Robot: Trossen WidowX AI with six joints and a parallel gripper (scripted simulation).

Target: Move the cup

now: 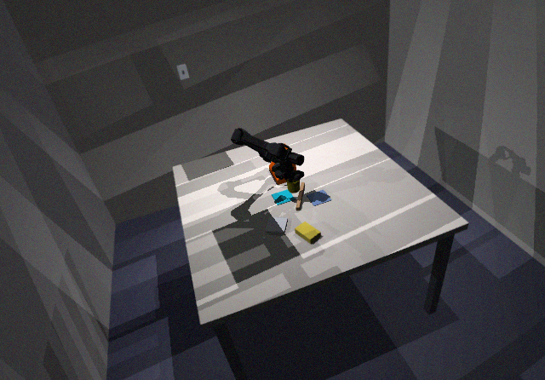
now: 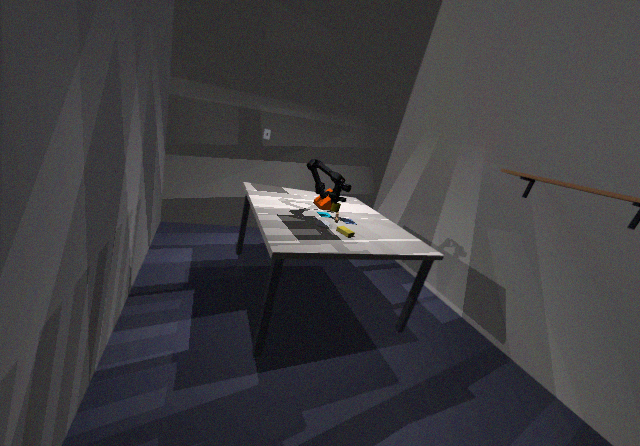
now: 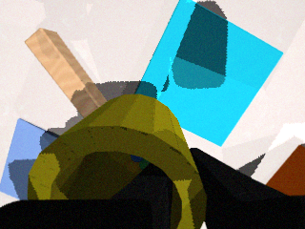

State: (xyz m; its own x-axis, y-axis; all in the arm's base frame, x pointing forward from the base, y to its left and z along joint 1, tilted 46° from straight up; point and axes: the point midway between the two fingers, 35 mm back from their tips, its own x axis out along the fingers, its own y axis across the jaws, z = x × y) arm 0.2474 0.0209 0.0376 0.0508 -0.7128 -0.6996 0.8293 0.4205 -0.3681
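My gripper tip is now 9 cm above the cyan block, 5 cm to the left of it and 1 cm past it. Also, from my gripper tip: wooden stick (8 cm below, 5 cm to the left, 4 cm ahead); yellow cup (2 cm to the left, 2 cm ahead); blue pad (14 cm to the left, 9 cm below, 8 cm ahead).
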